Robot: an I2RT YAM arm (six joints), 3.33 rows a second.
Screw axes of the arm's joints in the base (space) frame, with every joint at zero. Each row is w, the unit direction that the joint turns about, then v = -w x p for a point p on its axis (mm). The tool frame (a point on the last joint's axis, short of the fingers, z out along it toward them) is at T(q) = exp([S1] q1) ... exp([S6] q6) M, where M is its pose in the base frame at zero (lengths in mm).
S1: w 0 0 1 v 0 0 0
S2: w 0 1 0 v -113.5 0 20
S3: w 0 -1 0 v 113.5 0 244
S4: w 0 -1 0 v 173.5 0 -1
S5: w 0 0 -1 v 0 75 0
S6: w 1 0 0 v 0 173.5 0
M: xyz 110.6 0 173.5 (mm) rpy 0 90 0 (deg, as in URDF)
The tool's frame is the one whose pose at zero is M.
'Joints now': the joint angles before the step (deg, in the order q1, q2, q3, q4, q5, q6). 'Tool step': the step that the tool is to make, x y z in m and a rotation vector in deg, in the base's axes. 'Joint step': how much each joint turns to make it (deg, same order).
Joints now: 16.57, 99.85, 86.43, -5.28, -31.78, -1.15
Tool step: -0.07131, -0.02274, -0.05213, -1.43, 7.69, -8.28
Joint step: 0.48, -15.10, -25.23, 4.46, 7.83, 4.53
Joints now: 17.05, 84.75, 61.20, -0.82, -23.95, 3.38
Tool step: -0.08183, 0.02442, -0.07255, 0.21, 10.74, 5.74
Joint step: 10.10, -9.54, -21.97, 5.01, 1.83, 6.27
